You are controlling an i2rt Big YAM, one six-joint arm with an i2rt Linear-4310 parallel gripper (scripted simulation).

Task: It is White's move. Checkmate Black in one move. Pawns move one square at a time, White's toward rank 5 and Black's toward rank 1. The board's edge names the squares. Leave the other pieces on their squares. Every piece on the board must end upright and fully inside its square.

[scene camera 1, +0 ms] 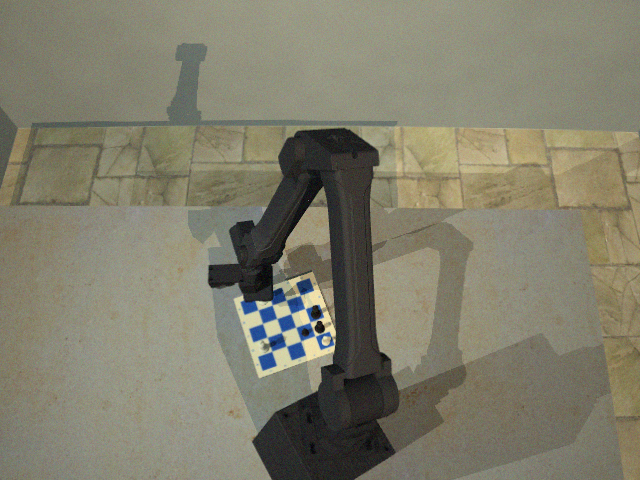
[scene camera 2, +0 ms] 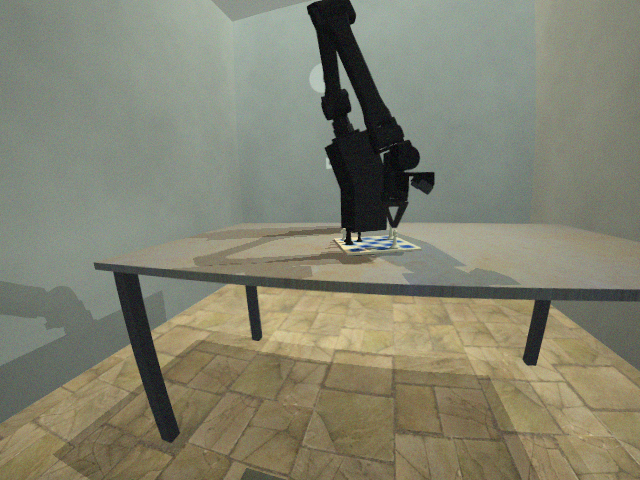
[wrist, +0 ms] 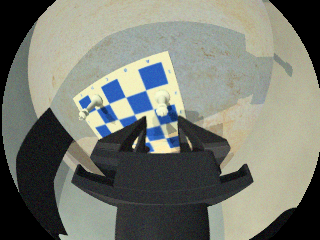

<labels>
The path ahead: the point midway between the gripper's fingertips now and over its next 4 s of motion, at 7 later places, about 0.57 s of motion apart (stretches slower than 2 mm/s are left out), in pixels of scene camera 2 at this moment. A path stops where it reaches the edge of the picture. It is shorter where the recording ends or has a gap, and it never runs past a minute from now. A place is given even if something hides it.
My gripper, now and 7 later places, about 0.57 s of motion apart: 393, 226; 393, 236; 393, 240; 392, 220; 392, 205; 355, 207; 354, 209; 354, 233
</labels>
